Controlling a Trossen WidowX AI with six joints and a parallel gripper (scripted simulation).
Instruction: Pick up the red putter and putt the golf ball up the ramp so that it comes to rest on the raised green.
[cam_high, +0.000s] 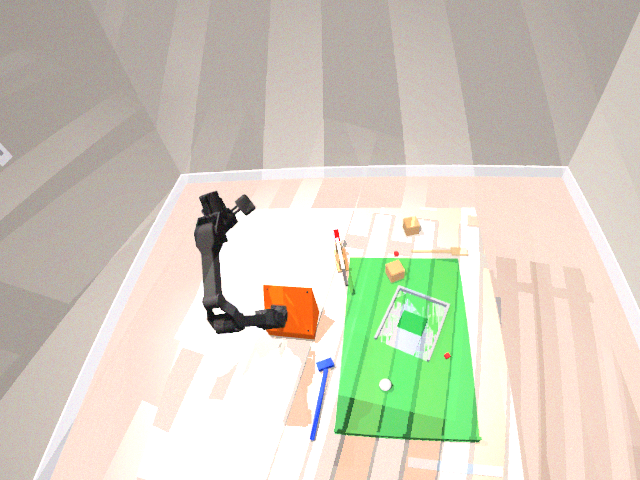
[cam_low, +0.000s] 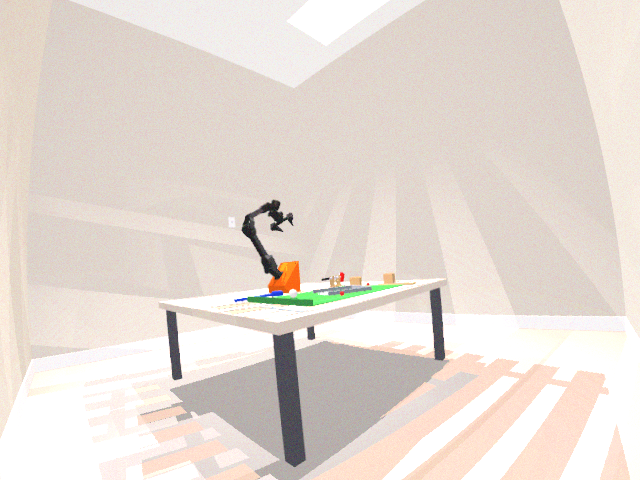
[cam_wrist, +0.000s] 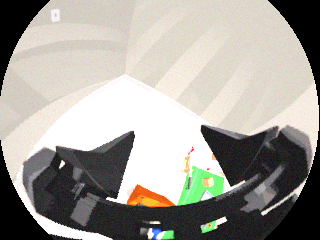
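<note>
My gripper tip is 31 cm short of the blue putter, 47 cm to the left of it and 43 cm above it. Also, from my gripper tip: white golf ball 53 cm ahead, 42 cm to the right, 42 cm below; red putter 32 cm ahead, 10 cm to the left, 39 cm below.
</note>
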